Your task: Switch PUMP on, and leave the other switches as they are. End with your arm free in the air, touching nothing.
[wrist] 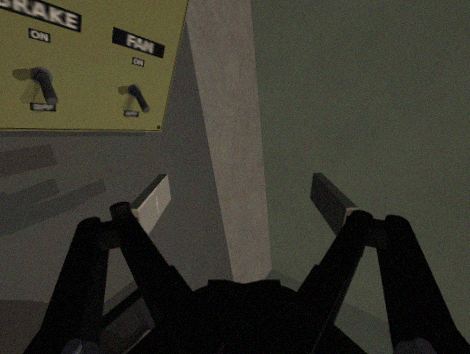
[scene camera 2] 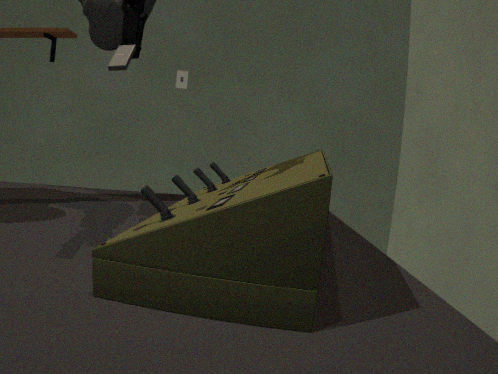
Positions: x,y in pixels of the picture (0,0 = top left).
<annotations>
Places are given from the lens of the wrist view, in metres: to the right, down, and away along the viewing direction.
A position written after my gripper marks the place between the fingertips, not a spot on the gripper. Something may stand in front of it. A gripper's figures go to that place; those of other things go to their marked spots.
my gripper (wrist: 240,186): 0.01, 0.01, 0.20
yellow switch box (wrist: 95,63): -0.20, -0.16, 0.29
</annotations>
